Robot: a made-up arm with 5 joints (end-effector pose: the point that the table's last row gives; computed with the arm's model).
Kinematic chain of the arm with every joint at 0, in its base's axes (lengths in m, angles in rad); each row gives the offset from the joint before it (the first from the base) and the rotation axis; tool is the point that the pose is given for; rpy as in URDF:
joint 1: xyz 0.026 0 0.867 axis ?
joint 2: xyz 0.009 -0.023 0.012 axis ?
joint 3: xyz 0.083 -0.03 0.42 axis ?
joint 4: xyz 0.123 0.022 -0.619 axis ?
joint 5: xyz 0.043 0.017 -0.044 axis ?
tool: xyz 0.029 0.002 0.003 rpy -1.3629 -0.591 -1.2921
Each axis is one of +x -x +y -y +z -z.
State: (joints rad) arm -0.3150 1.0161 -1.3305 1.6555 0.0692
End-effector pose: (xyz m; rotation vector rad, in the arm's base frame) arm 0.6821 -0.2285 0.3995 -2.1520 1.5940 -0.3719
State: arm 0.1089 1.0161 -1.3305 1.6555 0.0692
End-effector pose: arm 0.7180 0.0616 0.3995 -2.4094 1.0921 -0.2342
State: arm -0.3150 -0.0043 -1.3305 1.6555 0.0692
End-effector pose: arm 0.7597 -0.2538 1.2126 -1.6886 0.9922 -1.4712
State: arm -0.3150 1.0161 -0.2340 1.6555 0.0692
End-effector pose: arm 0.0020 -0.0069 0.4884 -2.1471 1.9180 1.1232
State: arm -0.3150 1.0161 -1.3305 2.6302 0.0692
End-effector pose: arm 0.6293 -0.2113 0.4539 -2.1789 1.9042 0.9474
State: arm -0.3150 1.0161 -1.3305 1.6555 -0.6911
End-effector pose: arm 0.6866 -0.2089 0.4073 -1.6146 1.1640 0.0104
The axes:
joint 1: +z
joint 2: +y
joint 3: +y
joint 4: +y
joint 5: -z

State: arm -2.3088 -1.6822 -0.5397 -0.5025 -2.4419
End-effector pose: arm 0.0290 -0.0013 1.4332 2.1769 0.0828 -0.4858
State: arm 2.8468 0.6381 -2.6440 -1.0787 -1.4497
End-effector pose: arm -0.7374 0.2161 1.5828 1.8284 -0.0129 -0.7945
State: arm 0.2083 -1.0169 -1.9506 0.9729 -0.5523
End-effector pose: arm -0.2764 -0.0609 1.8791 0.1858 -1.2942 -1.8482
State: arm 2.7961 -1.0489 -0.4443 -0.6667 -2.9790
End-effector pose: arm -0.2894 0.1255 1.2694 -2.2761 1.9250 0.7010
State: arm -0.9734 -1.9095 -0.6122 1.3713 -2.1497
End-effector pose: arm -0.0268 0.0940 1.3995 -2.0806 -1.3031 -0.7834
